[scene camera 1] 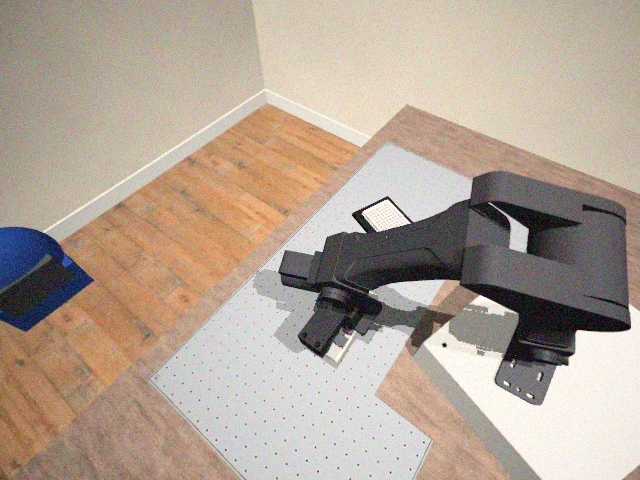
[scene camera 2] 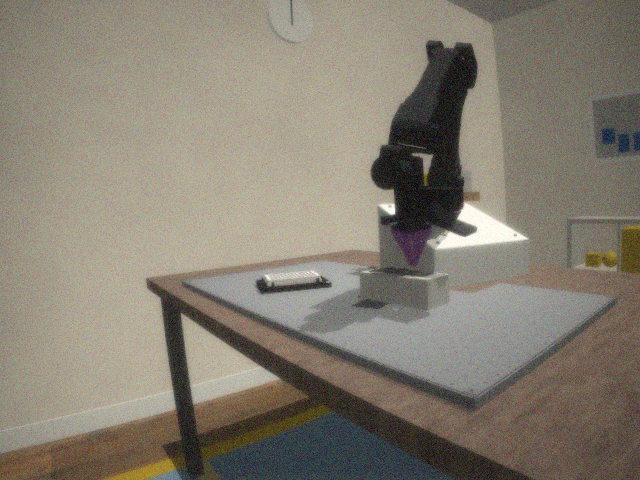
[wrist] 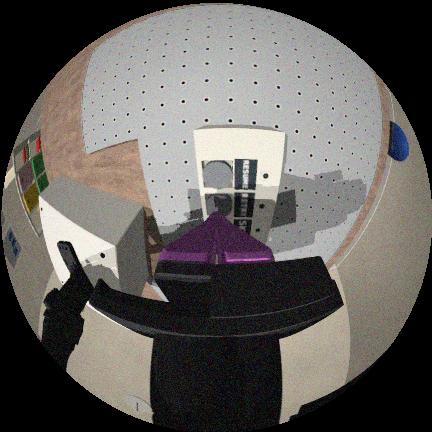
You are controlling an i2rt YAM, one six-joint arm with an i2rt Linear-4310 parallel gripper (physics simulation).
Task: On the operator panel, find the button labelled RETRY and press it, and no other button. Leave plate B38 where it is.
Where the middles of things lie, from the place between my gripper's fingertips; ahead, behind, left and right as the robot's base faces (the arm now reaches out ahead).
The operator panel (scene camera 2: 426, 292) is 4 cm below my hand, 2 cm ahead of it and 1 cm to the right of it. From my hand the other things lie so: white plate (scene camera 1: 383, 216) (31 cm to the right, 7 cm ahead, 5 cm below).
